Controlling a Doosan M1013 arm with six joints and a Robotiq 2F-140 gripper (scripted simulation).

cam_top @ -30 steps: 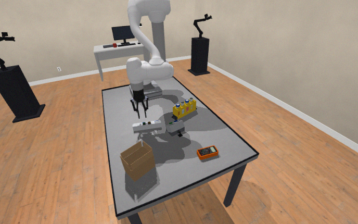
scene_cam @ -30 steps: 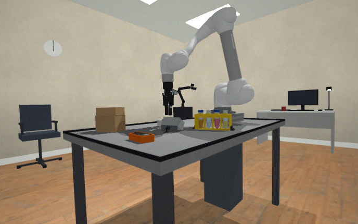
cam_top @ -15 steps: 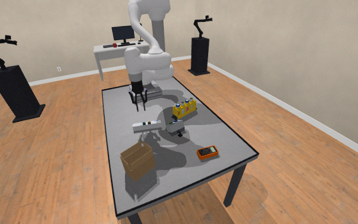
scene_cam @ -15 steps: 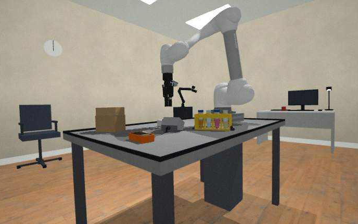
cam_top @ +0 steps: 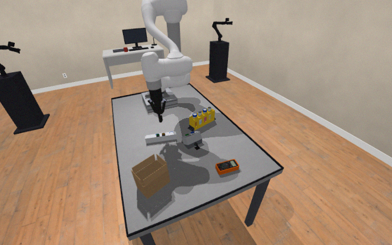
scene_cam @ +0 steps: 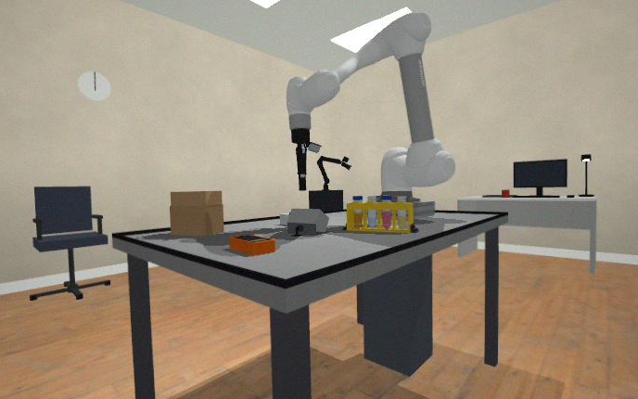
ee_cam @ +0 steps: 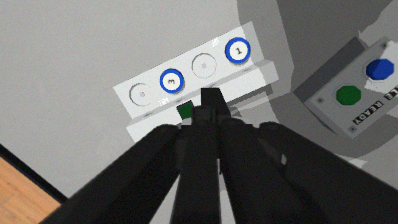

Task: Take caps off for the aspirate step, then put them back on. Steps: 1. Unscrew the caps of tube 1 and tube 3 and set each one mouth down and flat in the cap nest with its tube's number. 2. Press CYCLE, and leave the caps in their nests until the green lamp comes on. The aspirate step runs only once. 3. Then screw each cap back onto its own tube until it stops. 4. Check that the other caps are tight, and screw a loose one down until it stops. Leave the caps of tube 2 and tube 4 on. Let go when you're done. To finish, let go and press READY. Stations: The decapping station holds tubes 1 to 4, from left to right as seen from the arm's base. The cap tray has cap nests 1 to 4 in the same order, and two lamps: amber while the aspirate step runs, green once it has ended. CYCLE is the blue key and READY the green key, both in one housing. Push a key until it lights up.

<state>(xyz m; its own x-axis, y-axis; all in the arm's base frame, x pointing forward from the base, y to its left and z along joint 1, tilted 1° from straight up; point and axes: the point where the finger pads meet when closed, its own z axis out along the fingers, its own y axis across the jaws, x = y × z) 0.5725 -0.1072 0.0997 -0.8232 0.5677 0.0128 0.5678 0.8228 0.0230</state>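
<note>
Right now my hand is 19 cm to the right of the blue key, 11 cm short of it and 11 cm above it. Round my hand: green key: 14 cm to the left, 12 cm ahead, 11 cm below; then orange multimeter: 44 cm ahead, 27 cm to the left, 16 cm below; then grey key housing: 17 cm to the left, 13 cm ahead, 12 cm below.
</note>
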